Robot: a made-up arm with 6 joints. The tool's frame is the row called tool.
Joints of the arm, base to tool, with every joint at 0 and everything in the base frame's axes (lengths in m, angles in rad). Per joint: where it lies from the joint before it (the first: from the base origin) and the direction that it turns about. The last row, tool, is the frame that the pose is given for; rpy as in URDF.
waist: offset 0.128 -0.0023 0.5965 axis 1 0 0
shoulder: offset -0.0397 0.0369 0.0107 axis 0 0 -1
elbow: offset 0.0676 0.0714 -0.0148 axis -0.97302 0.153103 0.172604
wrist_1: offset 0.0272 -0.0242 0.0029 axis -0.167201 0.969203 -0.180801
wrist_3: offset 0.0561 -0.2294 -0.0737 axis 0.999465 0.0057 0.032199
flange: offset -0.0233 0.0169 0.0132 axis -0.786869 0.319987 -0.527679
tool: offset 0.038 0.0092 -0.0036 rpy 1.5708 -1.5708 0
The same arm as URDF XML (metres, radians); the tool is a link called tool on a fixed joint. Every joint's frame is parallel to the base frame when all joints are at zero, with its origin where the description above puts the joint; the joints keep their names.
<robot name="arm">
<joint name="tool_joint" type="fixed"><parent link="link6"/><child link="tool"/><origin xyz="0.0380 0.0092 -0.0036" rpy="1.5708 -1.5708 0.0000"/></joint>
<joint name="flange" type="continuous"><parent link="link5"/><child link="link6"/><origin xyz="-0.0233 0.0169 0.0132"/><axis xyz="-0.786869 0.319987 -0.527679"/></joint>
<joint name="wrist_3" type="continuous"><parent link="link4"/><child link="link5"/><origin xyz="0.0561 -0.2294 -0.0737"/><axis xyz="0.999465 0.0057 0.032199"/></joint>
<joint name="wrist_1" type="continuous"><parent link="link3"/><child link="link4"/><origin xyz="0.0272 -0.0242 0.0029"/><axis xyz="-0.167201 0.969203 -0.180801"/></joint>
<joint name="elbow" type="continuous"><parent link="link2"/><child link="link3"/><origin xyz="0.0676 0.0714 -0.0148"/><axis xyz="-0.97302 0.153103 0.172604"/></joint>
<joint name="shoulder" type="continuous"><parent link="link1"/><child link="link2"/><origin xyz="-0.0397 0.0369 0.0107"/><axis xyz="0 0 -1"/></joint>
<joint name="waist" type="continuous"><parent link="base"/><child link="link1"/><origin xyz="0.1280 -0.0023 0.5965"/><axis xyz="1 0 0"/></joint>
<link name="base"/>
<link name="link1"/>
<link name="link2"/>
<link name="link3"/>
<link name="link4"/>
<link name="link5"/>
<link name="link6"/>
<link name="tool"/>
</robot>

